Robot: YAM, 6 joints.
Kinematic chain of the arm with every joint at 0, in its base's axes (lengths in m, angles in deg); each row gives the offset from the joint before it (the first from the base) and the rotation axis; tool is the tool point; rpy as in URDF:
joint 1: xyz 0 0 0.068 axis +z
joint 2: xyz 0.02 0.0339 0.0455 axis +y
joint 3: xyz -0.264 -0.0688 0 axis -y
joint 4: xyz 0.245 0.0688 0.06 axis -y
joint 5: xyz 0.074 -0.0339 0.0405 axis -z
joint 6: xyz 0.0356 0 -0.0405 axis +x
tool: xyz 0 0 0 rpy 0 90 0
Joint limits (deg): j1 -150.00..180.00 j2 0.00..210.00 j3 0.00..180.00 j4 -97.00..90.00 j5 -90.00..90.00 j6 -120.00..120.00
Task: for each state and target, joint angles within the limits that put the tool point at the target. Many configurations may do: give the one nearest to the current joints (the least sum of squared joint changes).
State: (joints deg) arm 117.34 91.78 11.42 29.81 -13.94 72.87
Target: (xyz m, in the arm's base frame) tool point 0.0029 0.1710 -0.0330
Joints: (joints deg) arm 87.62 126.24 17.58 27.32 -6.79 72.87
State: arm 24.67 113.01 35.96 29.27 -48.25 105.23
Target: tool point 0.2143 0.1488 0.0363
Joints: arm 28.85 113.16 28.56 27.53 -49.13 105.23
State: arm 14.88 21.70 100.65 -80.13 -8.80 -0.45
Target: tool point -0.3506 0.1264 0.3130
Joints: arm -18.58 0.00 134.46 -96.62 -13.21 -0.45
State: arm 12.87 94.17 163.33 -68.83 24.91 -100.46
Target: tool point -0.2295 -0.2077 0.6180
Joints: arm 39.72 57.59 180.00 -29.32 21.58 -100.46
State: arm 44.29 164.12 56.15 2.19 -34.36 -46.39
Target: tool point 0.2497 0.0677 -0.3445
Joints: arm 11.84 202.15 97.27 14.18 -25.00 -46.39
